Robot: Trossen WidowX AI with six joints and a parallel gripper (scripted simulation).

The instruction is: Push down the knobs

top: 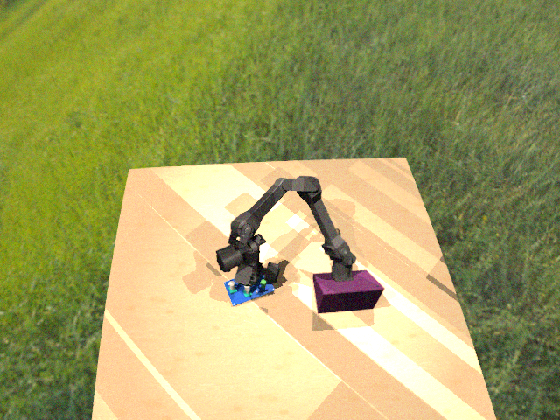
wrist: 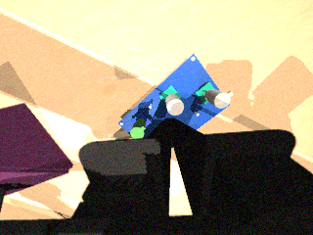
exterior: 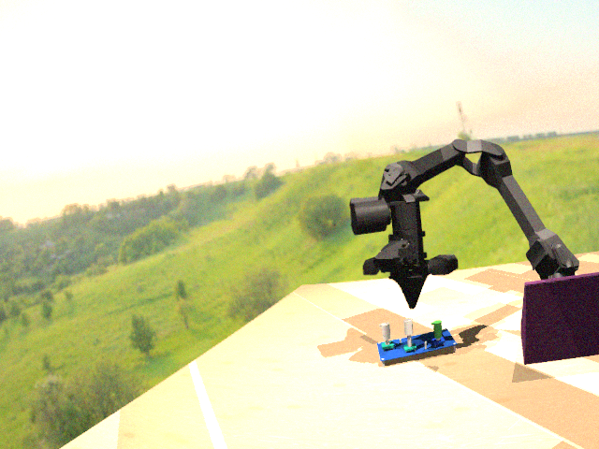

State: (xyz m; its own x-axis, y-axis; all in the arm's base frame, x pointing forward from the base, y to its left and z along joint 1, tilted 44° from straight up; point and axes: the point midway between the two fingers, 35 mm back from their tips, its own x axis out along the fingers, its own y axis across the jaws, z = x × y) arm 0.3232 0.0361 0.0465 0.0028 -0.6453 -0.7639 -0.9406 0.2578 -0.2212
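The grey knob is 60 mm ahead of my gripper tip, 10 mm to the right of it and 50 mm below it. Round my gripper tip: green knob: 50 mm behind, 10 mm to the right, 50 mm below.
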